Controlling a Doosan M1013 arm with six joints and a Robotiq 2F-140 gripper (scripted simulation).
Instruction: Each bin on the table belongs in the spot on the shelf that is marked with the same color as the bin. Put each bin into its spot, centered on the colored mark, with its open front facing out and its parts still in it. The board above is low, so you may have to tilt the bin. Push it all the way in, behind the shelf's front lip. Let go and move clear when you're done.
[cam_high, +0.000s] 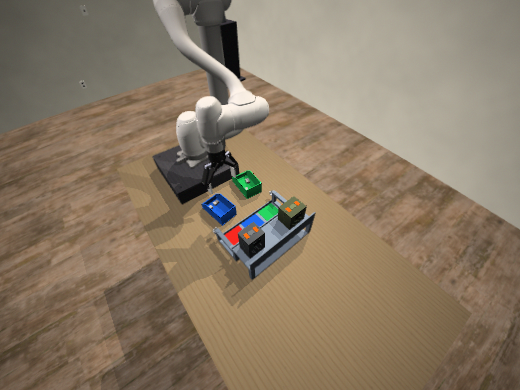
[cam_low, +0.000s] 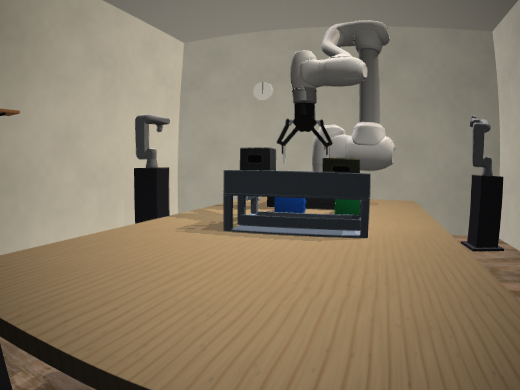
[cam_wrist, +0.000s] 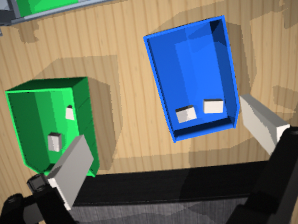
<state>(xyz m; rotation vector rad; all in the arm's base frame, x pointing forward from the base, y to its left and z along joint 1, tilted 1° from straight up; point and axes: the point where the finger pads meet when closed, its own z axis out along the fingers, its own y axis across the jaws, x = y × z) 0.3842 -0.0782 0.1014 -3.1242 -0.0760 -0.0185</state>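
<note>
The blue bin is 15 cm below my hand and 5 cm to the right of it. The rest, counted from my hand: olive box 34 cm ahead, 13 cm to the left, 4 cm below; then black box 32 cm ahead, 10 cm to the right, 3 cm below; then green bin 18 cm to the left, 15 cm below, 4 cm behind.
</note>
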